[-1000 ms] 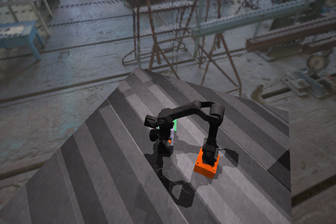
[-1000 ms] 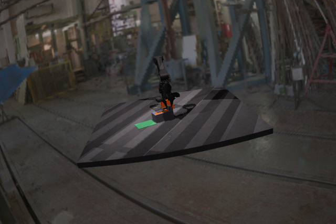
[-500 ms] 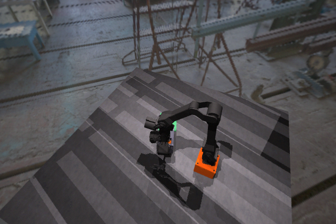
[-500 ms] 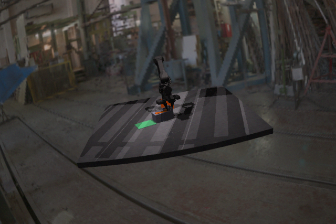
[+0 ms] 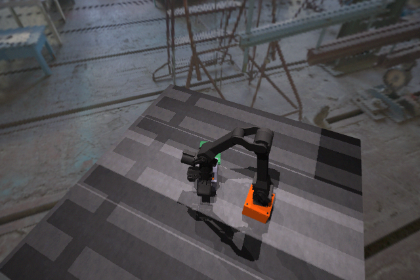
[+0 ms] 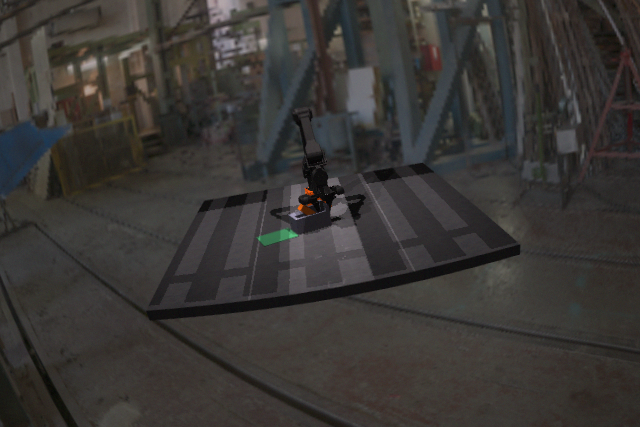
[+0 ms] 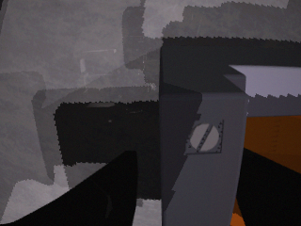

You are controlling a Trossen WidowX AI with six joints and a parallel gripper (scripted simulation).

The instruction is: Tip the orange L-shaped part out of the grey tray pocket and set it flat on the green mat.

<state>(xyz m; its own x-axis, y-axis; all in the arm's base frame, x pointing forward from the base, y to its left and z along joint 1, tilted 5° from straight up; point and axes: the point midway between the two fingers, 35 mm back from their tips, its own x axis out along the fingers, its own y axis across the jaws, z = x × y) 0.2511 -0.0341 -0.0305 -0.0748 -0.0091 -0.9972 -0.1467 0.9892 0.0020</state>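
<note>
Now: gripper tip 50 mm to the left of the orange L-shaped part and 10 mm below it. The rest, counted from my gripper tip: green mat: 220 mm to the right, 50 mm below, 30 mm ahead.
</note>
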